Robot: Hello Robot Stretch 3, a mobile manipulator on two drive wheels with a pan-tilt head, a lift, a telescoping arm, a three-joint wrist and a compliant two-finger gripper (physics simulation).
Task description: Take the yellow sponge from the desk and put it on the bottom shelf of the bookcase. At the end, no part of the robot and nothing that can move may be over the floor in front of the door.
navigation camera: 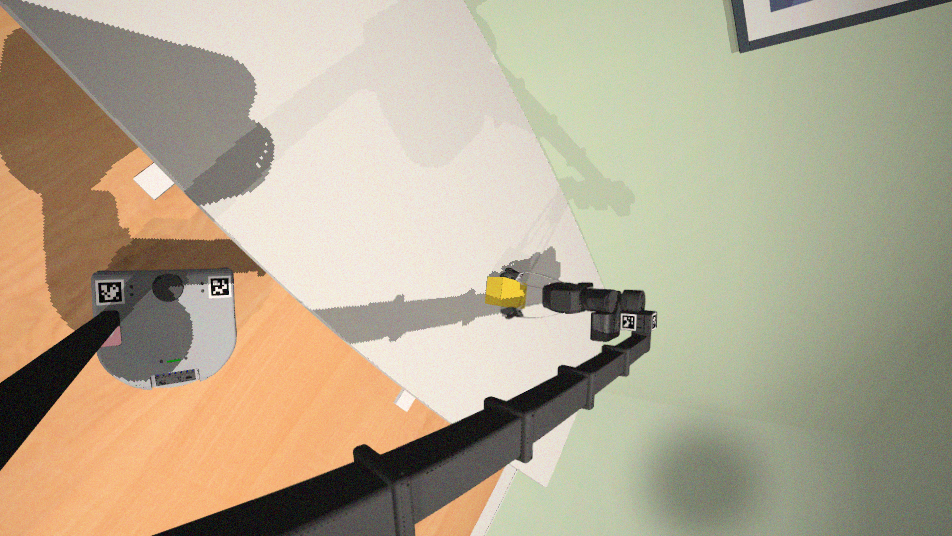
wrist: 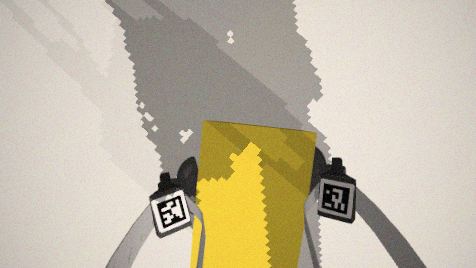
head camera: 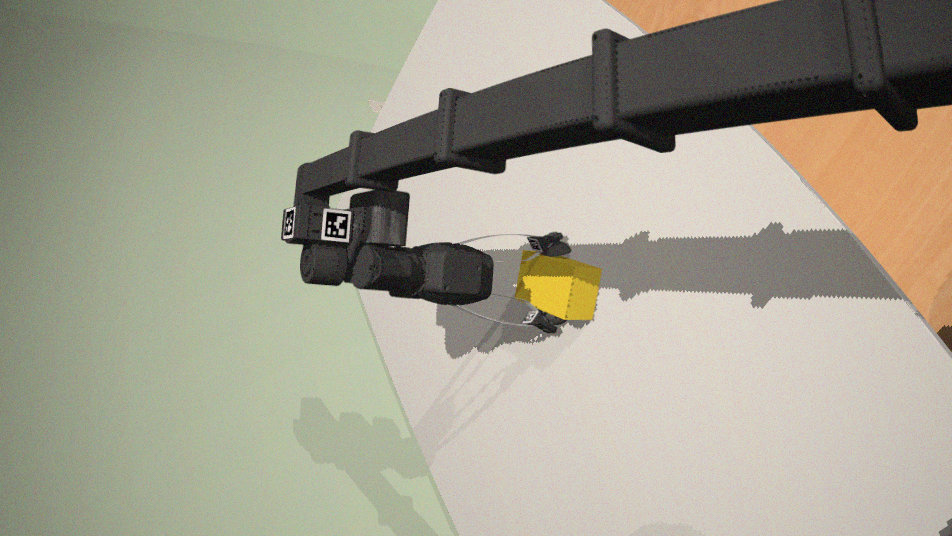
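Pixels of known places: gripper, fingertip midpoint: [wrist: 250, 170]; robot's base, link origin: [navigation camera: 168, 285].
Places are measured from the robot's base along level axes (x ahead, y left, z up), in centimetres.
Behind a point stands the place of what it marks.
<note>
The yellow sponge [head camera: 580, 292] {x -1.3, y -60.0, z 75.2 cm} [navigation camera: 502, 290] {x -1.1, y -60.3, z 76.8 cm} [wrist: 230, 215] {x -1.1, y -65.1, z 76.7 cm} is a yellow block on the pale desk [head camera: 666, 412] {x 11.6, y -47.6, z 72.0 cm} [navigation camera: 333, 166] {x 21.3, y -23.2, z 71.9 cm} [wrist: 400, 75] {x -14.4, y -72.3, z 71.9 cm}, near the edge by the wall. No gap shows beneath it. My gripper [head camera: 552, 283] {x -2.4, y -66.4, z 71.9 cm} [navigation camera: 510, 292] {x -2.4, y -66.4, z 71.9 cm} [wrist: 250, 170] {x -2.4, y -66.4, z 71.9 cm} is shut on the sponge, with one dark fingertip pressed against each of its long sides. In the wrist view the sponge lies lengthwise between the fingers, slightly tilted, and its near end runs out of the picture. The bookcase's bottom shelf and the door's floor area cannot be made out in these views.
My extended arm [head camera: 532, 99] {x -10.9, y -30.9, z 107.2 cm} [navigation camera: 466, 439] {x -8.7, y -18.1, z 106.3 cm} crosses above the desk. A green wall [head camera: 166, 199] {x -16.6, y -146.7, z 113.5 cm} [navigation camera: 799, 199] {x 20.7, y -110.3, z 137.9 cm} stands close behind my wrist, with a picture frame [navigation camera: 832, 26] {x 48.9, y -79.5, z 142.9 cm} on it. My base [navigation camera: 216, 332] {x -12.8, y -11.3, z 16.1 cm} stands on the wood floor [navigation camera: 279, 426] {x -52.1, y -30.2, z 0.0 cm} beside the desk's front edge.
</note>
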